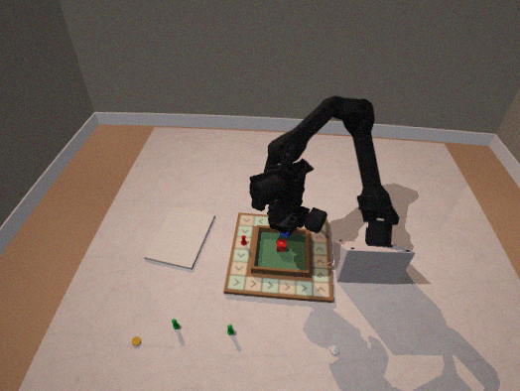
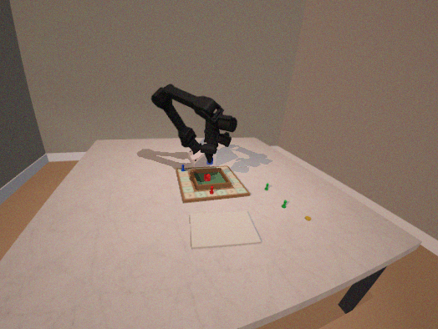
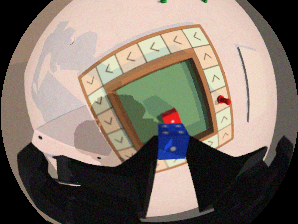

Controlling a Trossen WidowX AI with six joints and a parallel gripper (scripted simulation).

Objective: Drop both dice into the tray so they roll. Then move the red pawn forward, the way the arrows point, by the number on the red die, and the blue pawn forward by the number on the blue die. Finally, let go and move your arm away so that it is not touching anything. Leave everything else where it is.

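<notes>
My gripper tip is now 120 mm short of the red pawn and 70 mm above it. Also, from my gripper tip: blue die (right at my gripper tip); then red die (10 mm ahead, 10 mm to the right, 80 mm below); then green tray (10 mm ahead, 100 mm below).
</notes>
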